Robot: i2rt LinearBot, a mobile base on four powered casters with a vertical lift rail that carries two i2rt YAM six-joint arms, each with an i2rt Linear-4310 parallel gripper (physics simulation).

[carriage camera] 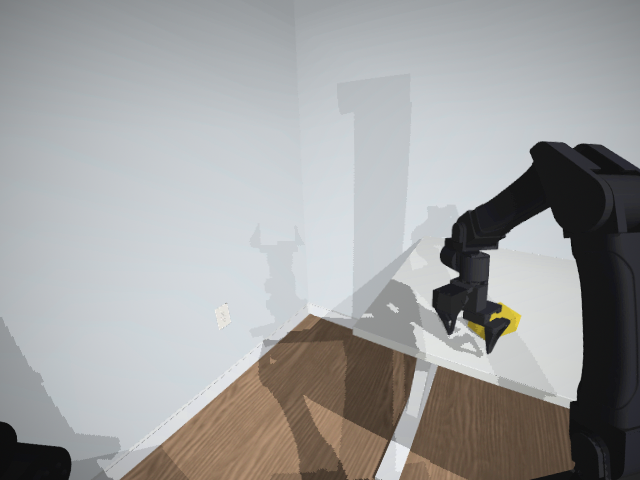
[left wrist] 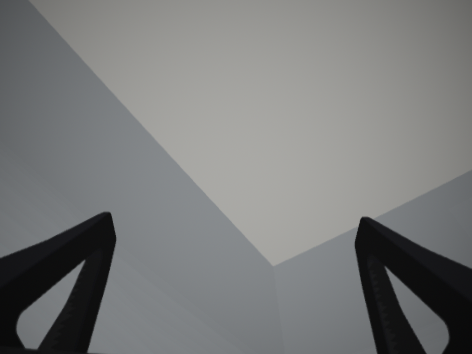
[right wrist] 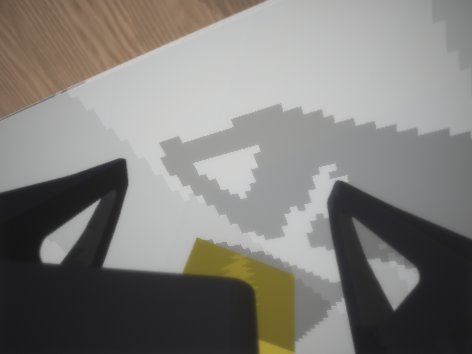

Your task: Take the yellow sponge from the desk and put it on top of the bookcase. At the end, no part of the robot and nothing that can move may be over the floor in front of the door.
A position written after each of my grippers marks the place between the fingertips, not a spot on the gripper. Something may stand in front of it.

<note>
In view: my left gripper (left wrist: pixel 235 228), my right gripper (carriage camera: pixel 468 343) and a white desk (carriage camera: pixel 543 358).
My right gripper also shows in the right wrist view (right wrist: pixel 232 181). The white desk also shows in the right wrist view (right wrist: pixel 236 133).
</note>
